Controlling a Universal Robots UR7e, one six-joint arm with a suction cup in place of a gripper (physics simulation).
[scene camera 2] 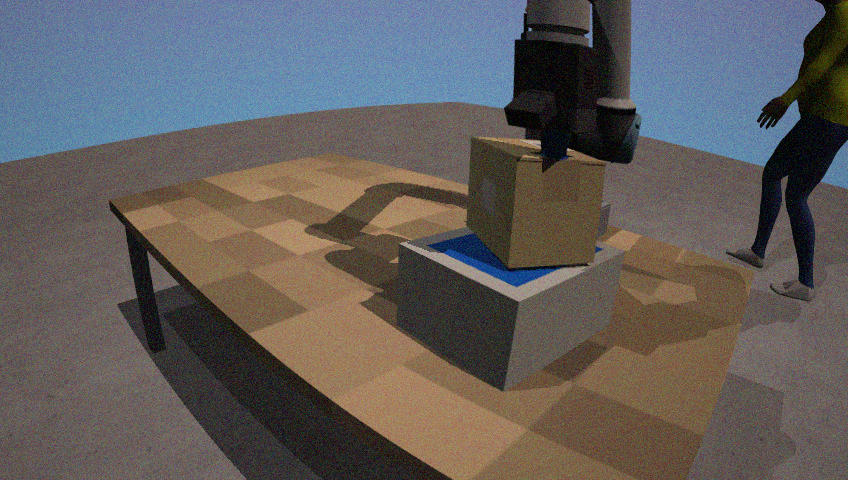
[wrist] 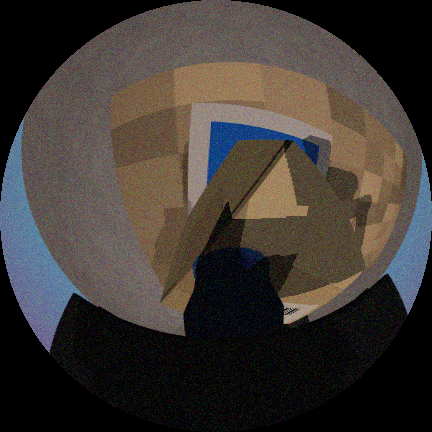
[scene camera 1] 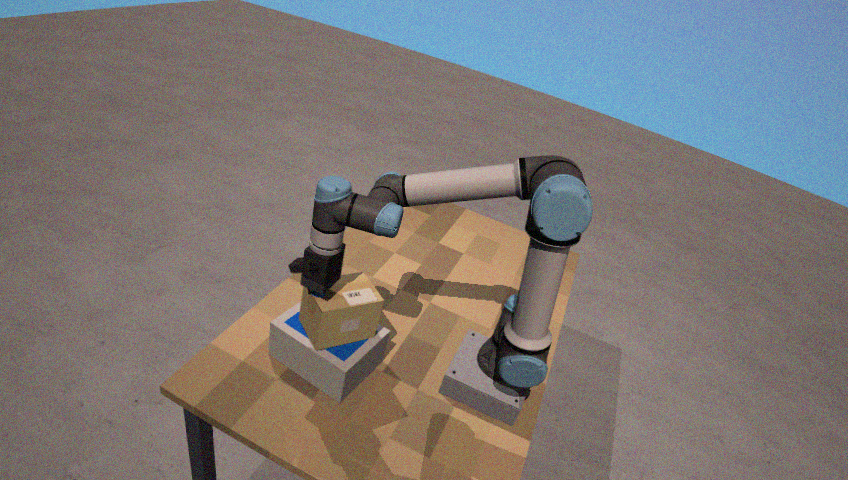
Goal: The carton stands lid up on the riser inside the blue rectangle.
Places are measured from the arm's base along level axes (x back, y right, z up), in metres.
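Where they show: end effector, tool point: (scene camera 2: 552,166) (wrist: 233,256) (scene camera 1: 318,296).
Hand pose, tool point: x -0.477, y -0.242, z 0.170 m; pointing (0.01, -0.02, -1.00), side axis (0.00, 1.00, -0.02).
Things, the pixels of their top centre, and the offset from my tool point. "spot": a spot on its surface instead. Level surfaces: height alone.
- brown carton, middle of its top: (wrist: 295,301) (scene camera 2: 535,145) (scene camera 1: 343,289) dy +0.047, dx +0.041, dz +0.013 m
- grey riser, middle of its top: (scene camera 2: 521,247) (wrist: 260,202) (scene camera 1: 331,326) dy +0.045, dx +0.026, dz -0.122 m
- blue rectangle, surface spot: (scene camera 2: 535,276) (wrist: 212,153) (scene camera 1: 296,329) spot: dy -0.017, dx -0.043, dz -0.121 m
- wooden table, its level: dz -0.242 m
The brown carton (scene camera 1: 342,324) (scene camera 2: 556,214) (wrist: 310,240) is nearly upright, lid up, with a white label on its top. It is low over or on the grey riser (scene camera 1: 303,362) (scene camera 2: 458,309) (wrist: 199,150); a thin dark line shows under its front edge, and I cannot tell if its whole base touches. It is turned relative to the blue rectangle (scene camera 1: 294,324) (scene camera 2: 535,276) (wrist: 220,150), and in scene camera 1 and scene camera 2 its lower corners overlap the grey rim. My suction cup (scene camera 1: 318,292) (scene camera 2: 554,151) (wrist: 230,260) is on the carton's lid, near one edge, and holds it.
The riser stands near one end of the wooden table (scene camera 1: 238,368) (scene camera 2: 357,350) (wrist: 145,185). The arm's base plate (scene camera 1: 476,374) is bolted to the table beside it. A person (scene camera 2: 824,83) in a yellow-green top stands on the floor beyond the table in scene camera 2.
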